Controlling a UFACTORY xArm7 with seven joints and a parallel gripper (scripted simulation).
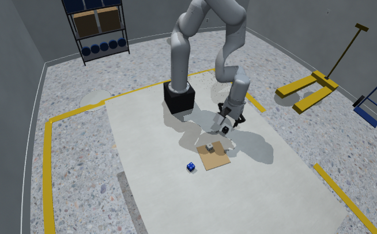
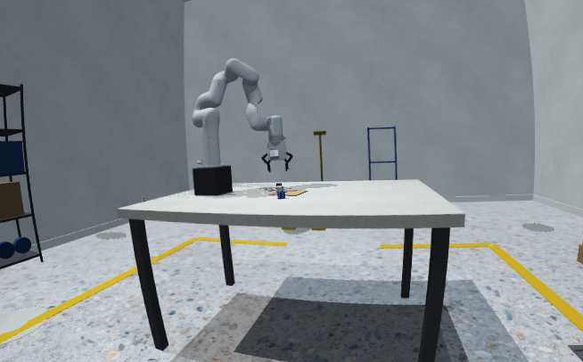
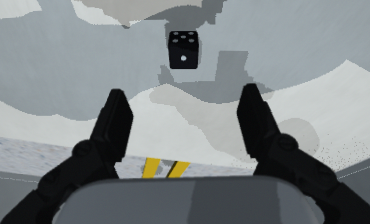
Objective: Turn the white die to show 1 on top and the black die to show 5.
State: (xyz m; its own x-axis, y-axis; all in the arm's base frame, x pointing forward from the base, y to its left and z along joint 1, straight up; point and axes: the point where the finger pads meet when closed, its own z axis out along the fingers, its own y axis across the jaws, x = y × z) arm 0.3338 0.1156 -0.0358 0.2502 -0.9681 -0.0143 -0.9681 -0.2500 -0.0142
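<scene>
Right now my hand is 1 cm to the right of the black die and 9 cm above it. Round my hand: blue die: 9 cm ahead, 29 cm to the right, 9 cm below; then white die: 4 cm ahead, 15 cm to the right, 9 cm below; then tan mat: 9 cm ahead, 15 cm to the right, 10 cm below.
</scene>
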